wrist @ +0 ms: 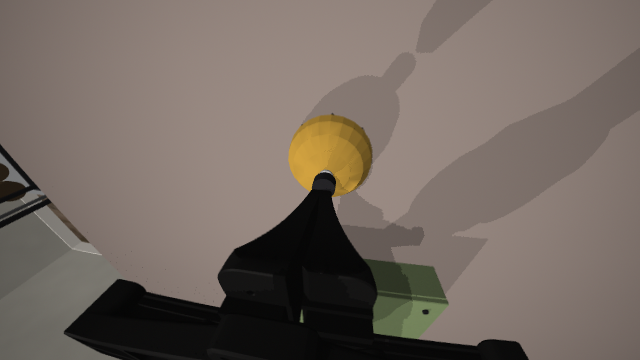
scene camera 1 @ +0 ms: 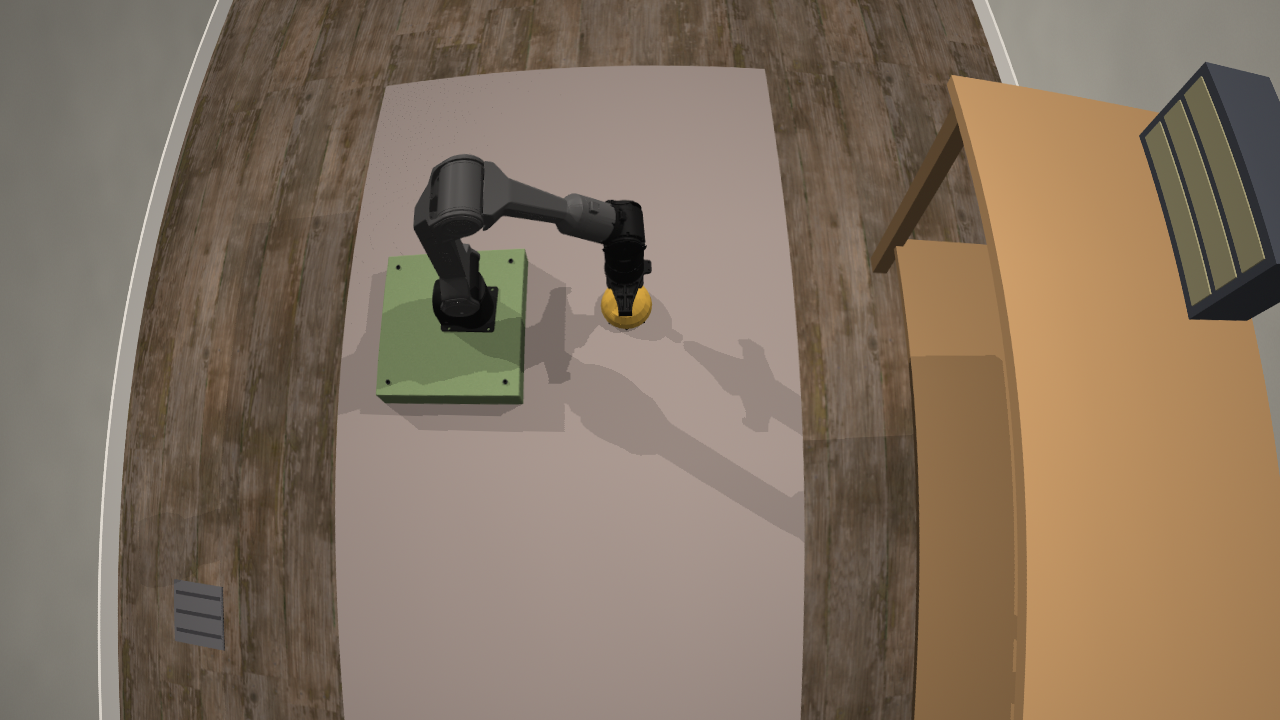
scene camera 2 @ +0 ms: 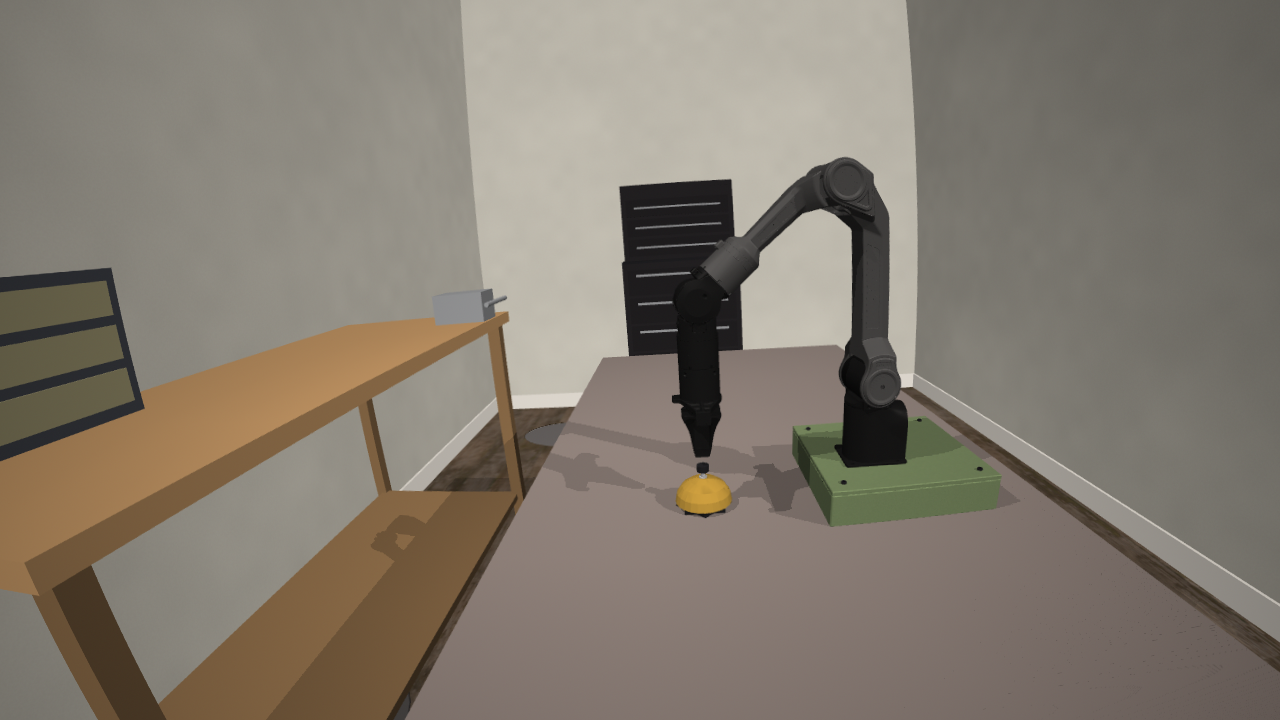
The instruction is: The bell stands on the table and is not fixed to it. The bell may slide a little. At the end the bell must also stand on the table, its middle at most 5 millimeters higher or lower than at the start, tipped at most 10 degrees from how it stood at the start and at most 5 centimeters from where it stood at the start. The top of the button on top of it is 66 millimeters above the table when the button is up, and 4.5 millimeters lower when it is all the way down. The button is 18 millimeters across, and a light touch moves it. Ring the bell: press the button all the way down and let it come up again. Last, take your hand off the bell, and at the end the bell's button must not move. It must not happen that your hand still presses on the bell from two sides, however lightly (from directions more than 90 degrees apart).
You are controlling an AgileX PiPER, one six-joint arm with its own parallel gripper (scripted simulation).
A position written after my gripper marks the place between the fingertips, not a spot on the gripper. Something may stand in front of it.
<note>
In view: my gripper [scene camera 2: 702, 455] and a yellow dome bell [scene camera 2: 709, 494].
The yellow dome bell shows as well in the wrist view [wrist: 334, 144] and in scene camera 1 [scene camera 1: 642, 306]. My gripper shows as well in the wrist view [wrist: 321, 201] and in scene camera 1 [scene camera 1: 625, 288].
</note>
